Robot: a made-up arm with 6 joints. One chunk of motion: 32 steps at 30 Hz.
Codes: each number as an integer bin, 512 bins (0 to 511) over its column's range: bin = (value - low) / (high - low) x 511, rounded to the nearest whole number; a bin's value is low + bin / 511 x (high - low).
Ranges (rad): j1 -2.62..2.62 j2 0..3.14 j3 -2.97..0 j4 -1.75..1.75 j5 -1.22..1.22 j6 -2.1..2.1
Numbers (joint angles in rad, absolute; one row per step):
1: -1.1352 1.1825 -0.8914 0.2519 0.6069 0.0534
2: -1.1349 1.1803 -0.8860 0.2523 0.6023 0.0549
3: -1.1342 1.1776 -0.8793 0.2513 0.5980 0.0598
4: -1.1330 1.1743 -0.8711 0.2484 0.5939 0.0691
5: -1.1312 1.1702 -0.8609 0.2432 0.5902 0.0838
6: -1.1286 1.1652 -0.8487 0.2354 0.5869 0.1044
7: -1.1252 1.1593 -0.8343 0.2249 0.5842 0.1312
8: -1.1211 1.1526 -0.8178 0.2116 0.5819 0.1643
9: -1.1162 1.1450 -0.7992 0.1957 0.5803 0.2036
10: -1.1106 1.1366 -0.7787 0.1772 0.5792 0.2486
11: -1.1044 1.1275 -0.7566 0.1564 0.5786 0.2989
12: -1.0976 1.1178 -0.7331 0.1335 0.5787 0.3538
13: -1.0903 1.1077 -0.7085 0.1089 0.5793 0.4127
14: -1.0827 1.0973 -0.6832 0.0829 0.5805 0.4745
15: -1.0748 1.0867 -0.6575 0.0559 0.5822 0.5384
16: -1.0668 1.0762 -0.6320 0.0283 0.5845 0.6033
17: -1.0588 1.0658 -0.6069 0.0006 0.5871 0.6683
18: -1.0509 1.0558 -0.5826 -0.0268 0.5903 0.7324
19: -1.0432 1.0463 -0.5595 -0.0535 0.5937 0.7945
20: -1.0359 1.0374 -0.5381 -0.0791 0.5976 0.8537
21: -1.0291 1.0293 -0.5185 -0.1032 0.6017 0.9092
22: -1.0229 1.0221 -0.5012 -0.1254 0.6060 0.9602
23: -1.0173 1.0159 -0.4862 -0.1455 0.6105 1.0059
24: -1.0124 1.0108 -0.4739 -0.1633 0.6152 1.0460
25: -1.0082 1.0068 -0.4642 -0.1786 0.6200 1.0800
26: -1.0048 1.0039 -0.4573 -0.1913 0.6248 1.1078
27: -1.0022 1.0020 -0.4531 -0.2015 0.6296 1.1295
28: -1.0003 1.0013 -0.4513 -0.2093 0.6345 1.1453
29: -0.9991 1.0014 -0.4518 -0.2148 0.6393 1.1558
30: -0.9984 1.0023 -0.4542 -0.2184 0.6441 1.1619
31: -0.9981 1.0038 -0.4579 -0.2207 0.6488 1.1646
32: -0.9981 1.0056 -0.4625 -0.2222 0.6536 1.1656
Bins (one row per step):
1: 145 192 358 292 383 262
2: 145 192 359 292 382 262
3: 145 192 360 292 381 263
4: 145 191 361 292 380 264
5: 145 190 363 291 379 266
6: 145 190 365 290 378 268
7: 146 189 367 288 378 271
8: 146 188 370 286 377 275
9: 147 186 373 284 377 280
10: 147 185 377 281 377 286
11: 148 183 381 278 377 292
12: 148 182 385 275 377 299
13: 149 180 389 271 377 306
14: 150 179 393 268 377 313
15: 151 177 398 264 377 321
16: 151 175 402 260 378 329
17: 152 173 407 256 378 337
18: 153 172 411 252 379 345
19: 154 170 415 248 380 352
20: 154 169 418 244 381 359
21: 155 168 422 240 382 366
22: 156 166 425 237 382 372
23: 156 165 427 234 383 378
24: 157 164 429 232 384 383
25: 157 164 431 229 385 387
26: 158 163 432 228 386 390
27: 158 163 433 226 387 393
28: 158 163 433 225 388 395
29: 158 163 433 224 389 396
30: 158 163 433 224 390 397
31: 158 163 432 223 391 397
32: 158 164 431 223 392 397

